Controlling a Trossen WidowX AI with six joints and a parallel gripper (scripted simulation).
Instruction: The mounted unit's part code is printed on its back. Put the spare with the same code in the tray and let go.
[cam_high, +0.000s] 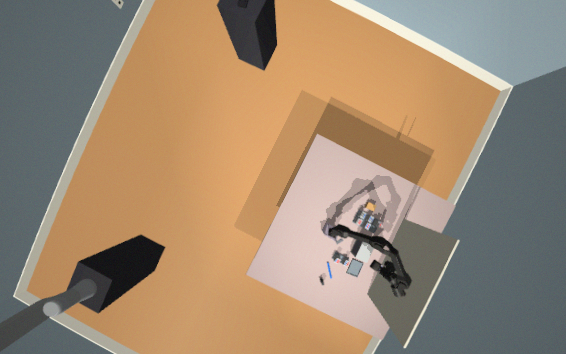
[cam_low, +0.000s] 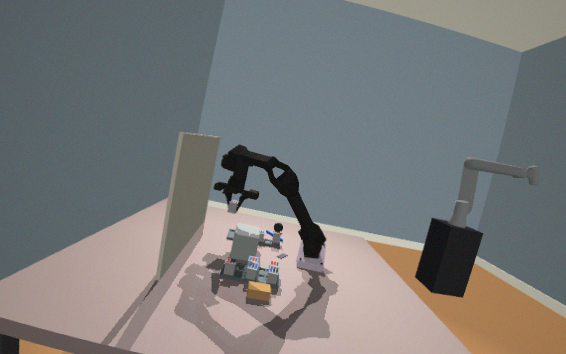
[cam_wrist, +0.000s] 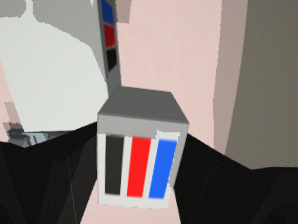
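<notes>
My gripper tip is 3 cm past the grey tray, 14 cm to the left of it and 16 cm above it. Also, from my gripper tip: blue stick: 22 cm behind, 25 cm to the right, 16 cm below; then tall beige panel: 16 cm ahead, 5 cm to the left, 6 cm above; then white mounted unit: 8 cm behind, 5 cm to the left, 11 cm below.
</notes>
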